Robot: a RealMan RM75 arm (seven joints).
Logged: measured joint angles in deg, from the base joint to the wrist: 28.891 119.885 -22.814 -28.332 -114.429 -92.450 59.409; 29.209 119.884 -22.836 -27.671 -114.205 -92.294 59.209; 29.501 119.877 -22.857 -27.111 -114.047 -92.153 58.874; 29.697 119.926 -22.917 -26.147 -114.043 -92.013 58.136; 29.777 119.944 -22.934 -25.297 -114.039 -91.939 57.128; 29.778 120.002 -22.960 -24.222 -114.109 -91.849 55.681; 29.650 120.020 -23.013 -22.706 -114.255 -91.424 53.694; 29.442 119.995 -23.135 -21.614 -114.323 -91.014 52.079; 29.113 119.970 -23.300 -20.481 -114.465 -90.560 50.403
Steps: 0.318 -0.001 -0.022 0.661 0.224 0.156 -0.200; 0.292 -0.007 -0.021 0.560 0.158 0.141 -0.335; 0.196 0.049 -0.060 0.964 0.004 0.140 -0.738; 0.080 0.018 -0.017 0.850 0.004 0.074 -1.008; 0.001 0.058 -0.026 1.075 -0.070 0.090 -1.447; -0.128 0.018 -0.053 1.516 -0.146 0.425 -1.987; -0.208 -0.025 -0.122 1.092 -0.068 0.410 -1.615; -0.329 -0.025 -0.165 1.133 -0.142 0.454 -1.676
